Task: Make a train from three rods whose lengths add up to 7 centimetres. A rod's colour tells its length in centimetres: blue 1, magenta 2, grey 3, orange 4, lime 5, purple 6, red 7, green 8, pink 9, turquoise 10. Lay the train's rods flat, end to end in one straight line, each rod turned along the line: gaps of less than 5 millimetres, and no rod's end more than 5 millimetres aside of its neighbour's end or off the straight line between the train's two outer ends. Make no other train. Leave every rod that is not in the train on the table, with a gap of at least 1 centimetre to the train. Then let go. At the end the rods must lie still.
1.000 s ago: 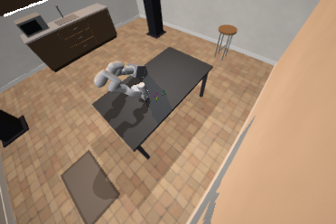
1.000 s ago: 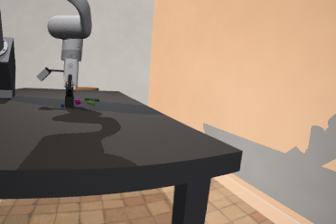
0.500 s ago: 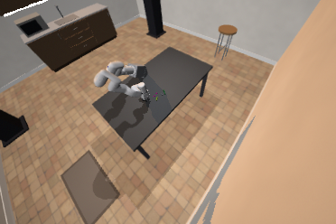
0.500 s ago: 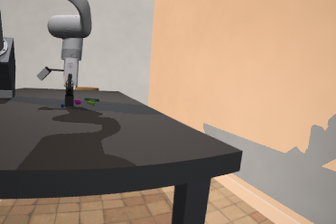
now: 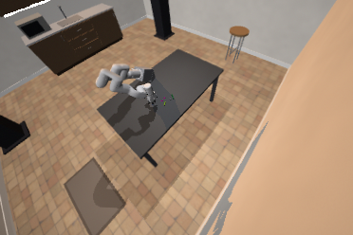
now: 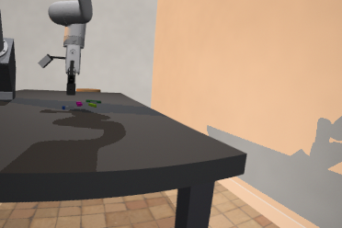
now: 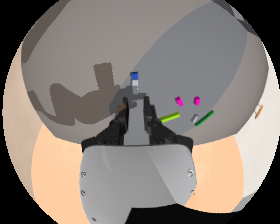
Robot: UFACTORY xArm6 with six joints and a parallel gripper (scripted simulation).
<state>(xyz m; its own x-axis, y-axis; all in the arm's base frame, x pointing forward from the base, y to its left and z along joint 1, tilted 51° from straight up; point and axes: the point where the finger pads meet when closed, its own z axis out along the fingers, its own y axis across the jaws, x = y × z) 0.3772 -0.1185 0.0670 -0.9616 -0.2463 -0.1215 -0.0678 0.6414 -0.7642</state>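
Right now my hand is 90 mm short of the pale grey piece, 180 mm to the right of it and 70 mm above it. From my hand the other things lie so: blue rod: 30 mm behind, 70 mm below; lime rod: 80 mm ahead, 90 mm to the left, 70 mm below; magenta rod: 30 mm ahead, 100 mm to the left, 70 mm below.
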